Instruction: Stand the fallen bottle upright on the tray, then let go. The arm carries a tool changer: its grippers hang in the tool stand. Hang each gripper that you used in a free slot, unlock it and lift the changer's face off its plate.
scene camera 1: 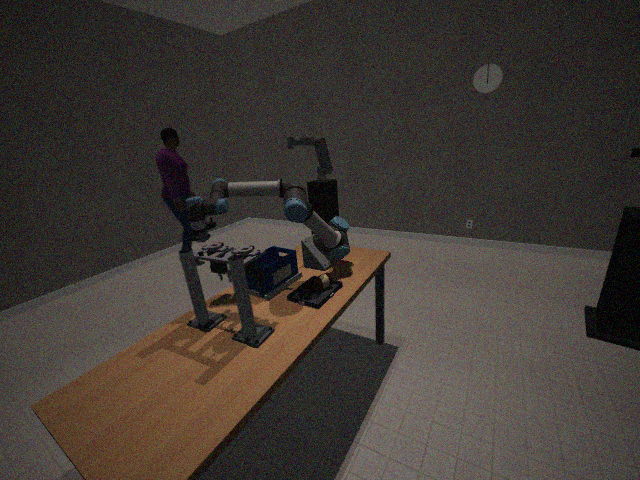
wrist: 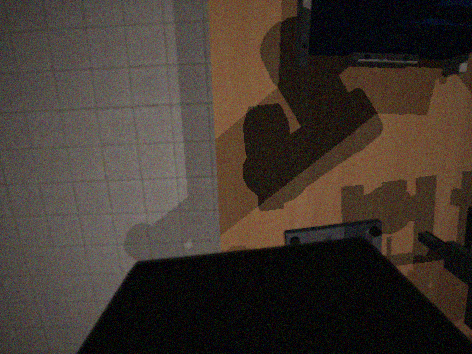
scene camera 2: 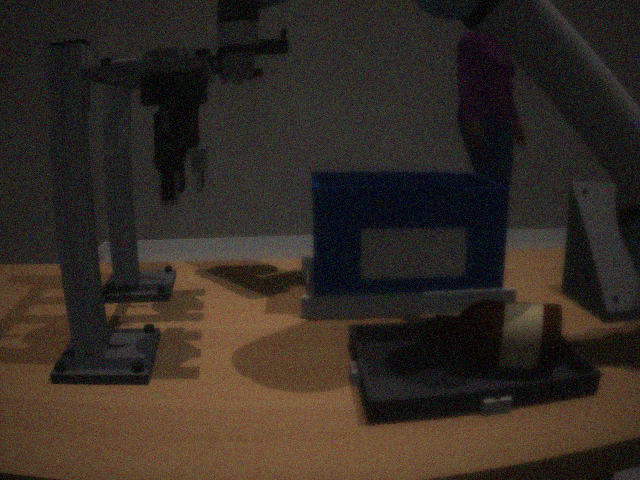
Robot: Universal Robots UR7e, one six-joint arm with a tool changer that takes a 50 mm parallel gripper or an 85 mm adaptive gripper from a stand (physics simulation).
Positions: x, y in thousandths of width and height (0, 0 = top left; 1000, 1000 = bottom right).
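Tool stand (scene camera 2: 149, 739), (scene camera 1: 396, 697), in sight.
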